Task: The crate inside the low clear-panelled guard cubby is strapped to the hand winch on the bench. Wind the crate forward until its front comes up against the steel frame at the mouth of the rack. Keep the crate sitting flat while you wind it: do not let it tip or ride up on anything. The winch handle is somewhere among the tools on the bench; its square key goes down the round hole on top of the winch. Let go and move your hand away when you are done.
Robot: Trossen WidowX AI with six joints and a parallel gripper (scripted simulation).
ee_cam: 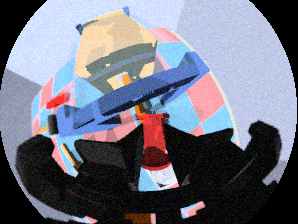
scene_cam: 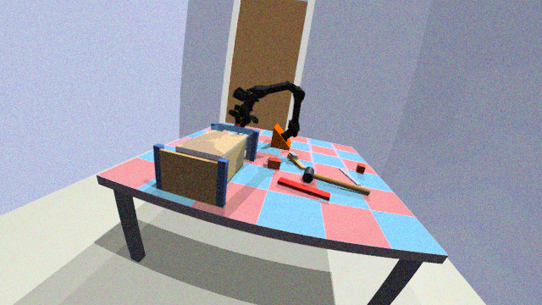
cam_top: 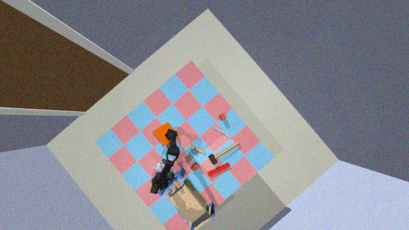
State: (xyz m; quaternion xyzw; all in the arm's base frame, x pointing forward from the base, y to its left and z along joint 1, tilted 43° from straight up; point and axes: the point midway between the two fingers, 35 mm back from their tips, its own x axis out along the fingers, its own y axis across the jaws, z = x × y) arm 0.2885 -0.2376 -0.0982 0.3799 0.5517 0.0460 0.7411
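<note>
My gripper tip is 50 mm short of the blue steel frame, 30 mm above it and 10 mm to the right of it. Round my gripper tip: winch 130 mm behind, 100 mm below, 10 mm to the right; then dark red knob 10 mm to the left, 10 mm behind; then cubby 290 mm ahead, 50 mm below, 10 mm to the left.
</note>
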